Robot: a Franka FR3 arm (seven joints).
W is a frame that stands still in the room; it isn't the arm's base.
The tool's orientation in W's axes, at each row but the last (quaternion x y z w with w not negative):
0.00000, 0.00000, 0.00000, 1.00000
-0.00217, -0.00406, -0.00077, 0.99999
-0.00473, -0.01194, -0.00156, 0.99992
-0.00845, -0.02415, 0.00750, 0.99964
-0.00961, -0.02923, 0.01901, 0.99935
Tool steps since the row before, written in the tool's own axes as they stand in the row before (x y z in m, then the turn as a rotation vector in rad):
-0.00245, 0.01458, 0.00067, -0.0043, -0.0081, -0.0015
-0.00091, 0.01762, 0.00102, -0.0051, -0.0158, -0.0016
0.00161, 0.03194, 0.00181, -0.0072, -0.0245, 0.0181
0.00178, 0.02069, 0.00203, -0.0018, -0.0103, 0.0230
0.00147, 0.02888, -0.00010, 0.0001, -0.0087, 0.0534
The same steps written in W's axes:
-0.00245, 0.01458, 0.00067, -0.0043, -0.0081, -0.0015
-0.00089, 0.01763, 0.00094, -0.0051, -0.0158, -0.0016
0.00167, 0.03195, 0.00155, -0.0077, -0.0243, 0.0182
0.00138, 0.02075, 0.00176, -0.0028, -0.0099, 0.0231
0.00039, 0.02891, -0.00060, -0.0027, -0.0077, 0.0535

